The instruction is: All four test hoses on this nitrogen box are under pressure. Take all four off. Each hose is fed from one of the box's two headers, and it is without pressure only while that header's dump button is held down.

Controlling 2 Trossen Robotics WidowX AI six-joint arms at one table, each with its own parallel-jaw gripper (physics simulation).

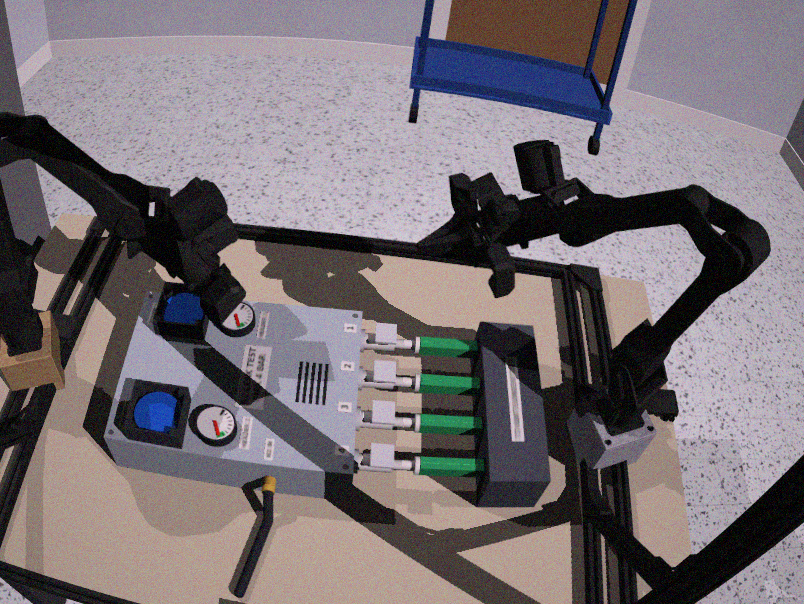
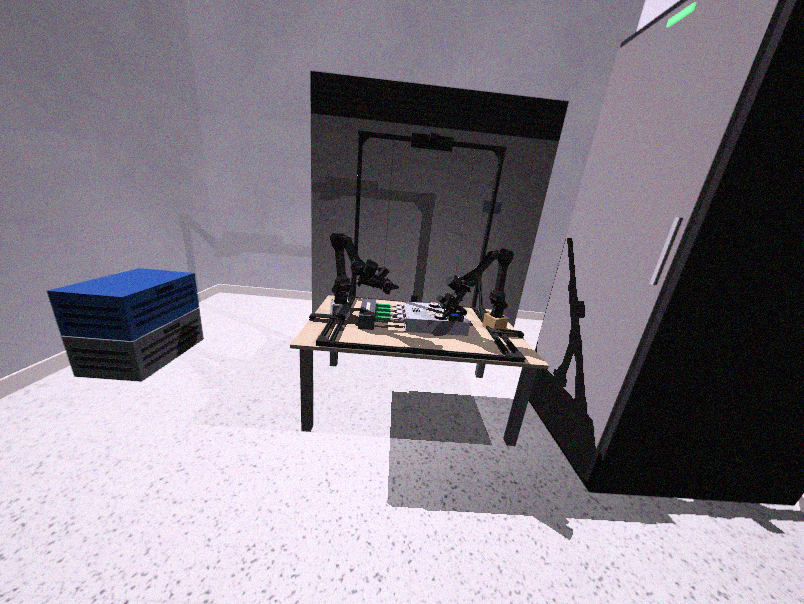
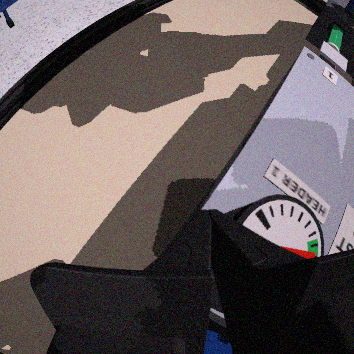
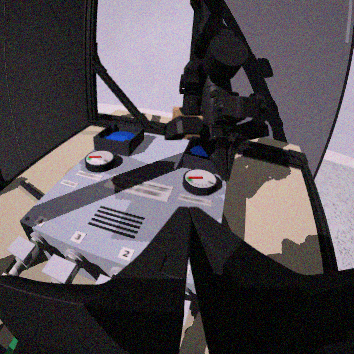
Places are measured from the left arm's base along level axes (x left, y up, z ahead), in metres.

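Pixels of known places: left gripper, fingertip midpoint: (image 2: pixel 442 318) (image 3: pixel 206 218) (image 4: pixel 224 179); right gripper, fingertip midpoint: (image 1: pixel 417 247) (image 2: pixel 398 287) (image 4: pixel 186 216); left arm's base at its link origin: (image 1: pixel 24 337) (image 2: pixel 496 315) (image 4: pixel 190 111); right arm's base at its link origin: (image 1: pixel 620 414) (image 2: pixel 340 302).
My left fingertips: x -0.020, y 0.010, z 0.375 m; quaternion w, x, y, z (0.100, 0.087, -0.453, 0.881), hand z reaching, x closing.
Observation:
Ahead of a thing's pixels: the offset from my left fingertips to its top centre. "spot": to the spot under its first point.
The grey nitrogen box @(spot: dx -0.103, dy -0.014, dz +0.071 m) (image 1: pixel 298 342) (image 2: pixel 426 318) (image 4: pixel 158 207) lies on the table. It carries two blue dump buttons, the far one @(dx -0.009, dy +0.002, dz -0.086 m) (image 1: pixel 184 308) (image 4: pixel 199 151) and the near one @(dx -0.184, dy +0.002, dz -0.160 m) (image 1: pixel 155 412) (image 4: pixel 120 136), each beside a gauge (image 1: pixel 239 318) (image 1: pixel 214 424) (image 3: pixel 284 228). Several hoses with green sleeves (image 1: pixel 446 345) (image 1: pixel 449 465) run from the box's white couplers @(dx -0.118, dy -0.017, dz +0.200 m) (image 1: pixel 387 333) into a dark block @(spot: dx -0.311, dy -0.013, dz +0.313 m) (image 1: pixel 514 414). My left gripper (image 1: pixel 227 295) (image 3: pixel 206 218) (image 2: pixel 450 308) is shut and empty, low at the far button's edge next to the Header 1 gauge. My right gripper (image 1: pixel 500 284) (image 4: pixel 186 216) (image 2: pixel 390 287) is shut and empty, in the air beyond the farthest hose.
A black rod with a yellow tip @(spot: dx -0.352, dy -0.082, dz -0.070 m) (image 1: pixel 257 533) lies in front of the box. A black frame rail (image 1: pixel 597 360) runs along the table's right side. A blue cart (image 1: pixel 508 78) stands on the floor behind the table, and a blue crate stack (image 2: pixel 142 300) stands farther off.

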